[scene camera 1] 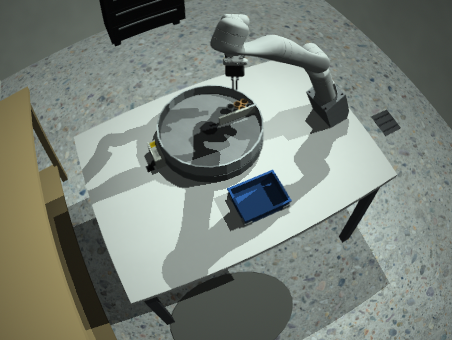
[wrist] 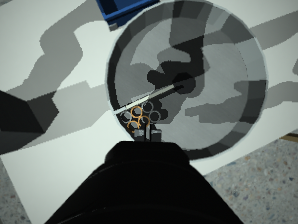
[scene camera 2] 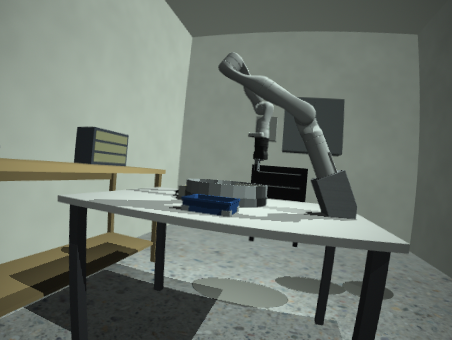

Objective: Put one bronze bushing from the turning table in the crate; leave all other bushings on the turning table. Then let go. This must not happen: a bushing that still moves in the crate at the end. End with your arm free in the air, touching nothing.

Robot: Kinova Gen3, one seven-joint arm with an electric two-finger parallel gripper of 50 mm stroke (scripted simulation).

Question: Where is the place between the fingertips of my gripper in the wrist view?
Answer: At 147, 129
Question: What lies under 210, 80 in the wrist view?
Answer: A grey turning table.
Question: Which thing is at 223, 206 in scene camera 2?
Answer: A blue crate.
